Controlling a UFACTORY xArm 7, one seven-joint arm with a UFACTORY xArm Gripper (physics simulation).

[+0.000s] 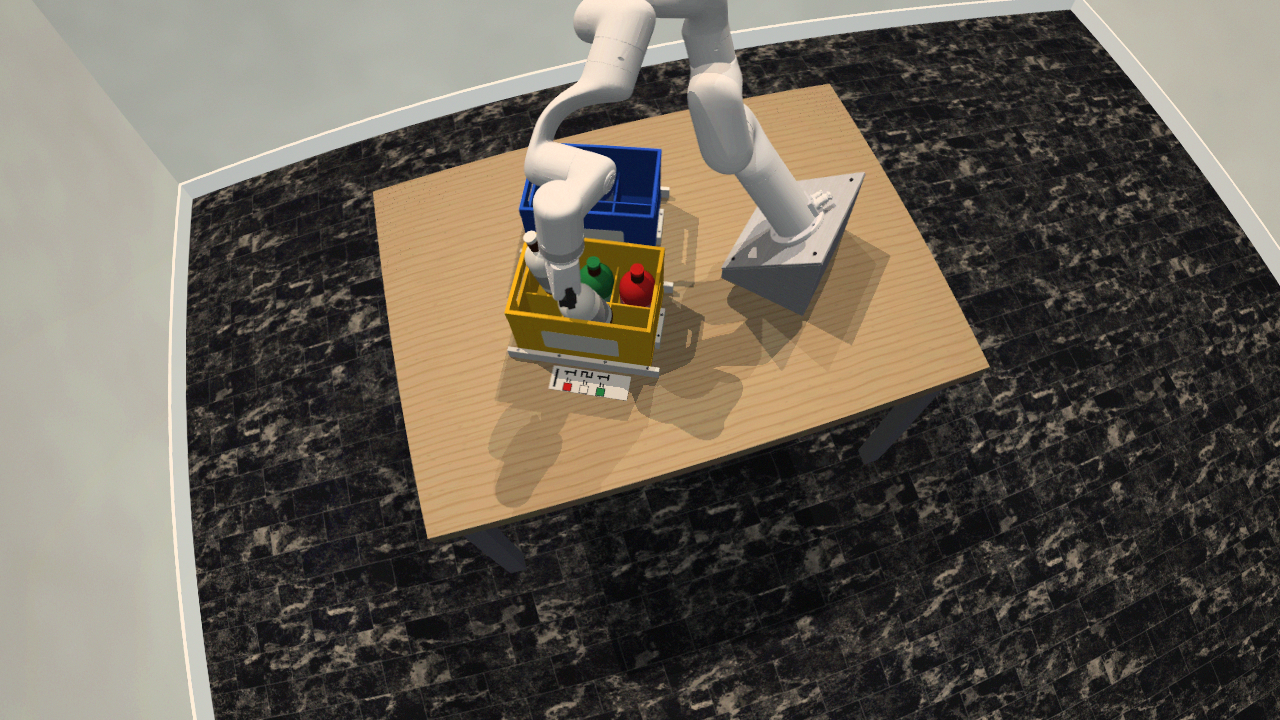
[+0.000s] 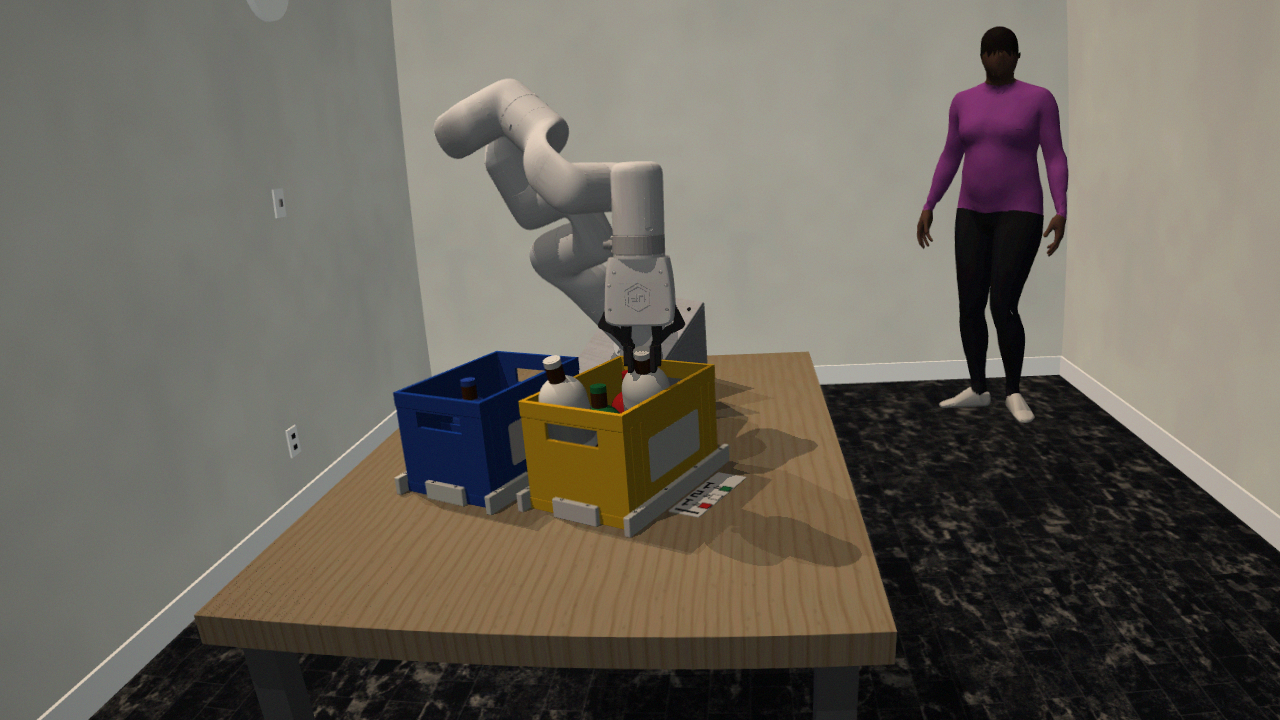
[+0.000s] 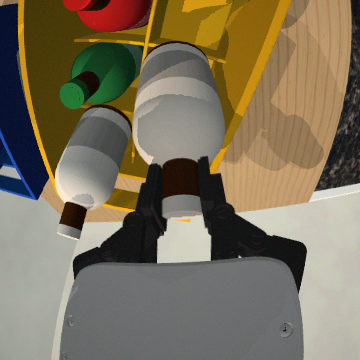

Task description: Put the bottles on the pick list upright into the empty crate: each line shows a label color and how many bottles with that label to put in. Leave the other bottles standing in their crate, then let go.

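Where they show: gripper, fingertip midpoint: [image 1: 565,296] [image 2: 642,371] [image 3: 181,174]; arm's base, origin of the base link: [image 1: 798,224] [image 2: 640,336].
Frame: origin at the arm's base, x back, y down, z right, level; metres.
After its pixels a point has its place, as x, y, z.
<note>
My gripper [image 1: 567,297] @(-0.504, -0.064, -0.024) [image 2: 641,360] @(-0.504, -0.064, -0.024) [image 3: 181,174] @(-0.504, -0.064, -0.024) is shut on the neck of a white bottle [image 1: 581,305] @(-0.483, -0.059, -0.050) [image 2: 645,390] @(-0.521, -0.039, -0.026) [image 3: 177,115] @(-0.460, -0.058, -0.034), roughly upright with its lower part inside the yellow crate [image 1: 640,344] @(-0.399, 0.021, -0.126) [image 2: 572,479] @(-0.568, 0.077, 0.088) [image 3: 256,75] @(-0.454, -0.035, -0.091). Whether its base touches the crate floor is hidden. The yellow crate also holds a green bottle [image 1: 595,279] @(-0.430, 0.014, 0.036) [image 2: 598,394] @(-0.439, -0.012, 0.052) [image 3: 105,70] @(-0.424, 0.016, 0.032), a red bottle [image 1: 636,287] @(-0.362, 0.015, -0.011) [image 2: 619,402] @(-0.375, 0.023, 0.025) [image 3: 117,12] @(-0.376, 0.018, -0.003) and another white bottle [image 1: 536,261] @(-0.530, -0.054, 0.076) [image 2: 562,392] @(-0.543, -0.050, 0.093) [image 3: 90,157] @(-0.489, -0.031, 0.069), which sits higher than the green one. The pick list [image 1: 588,383] @(-0.509, 0.139, -0.114) [image 2: 707,495] @(-0.514, 0.139, -0.110) shows red 1, white 2, green 1.
The blue crate [image 1: 637,227] @(-0.311, 0.003, 0.114) [image 2: 447,461] @(-0.486, 0.071, 0.299) [image 3: 10,100] @(-0.387, -0.004, 0.153) stands beside the yellow one; a blue-capped bottle [image 2: 468,388] @(-0.356, -0.010, 0.284) shows inside it. Low white rails [image 1: 581,360] @(-0.507, 0.110, -0.074) [image 2: 577,512] @(-0.585, 0.123, 0.083) border the crates. A person [image 2: 1002,147] stands beyond the table.
</note>
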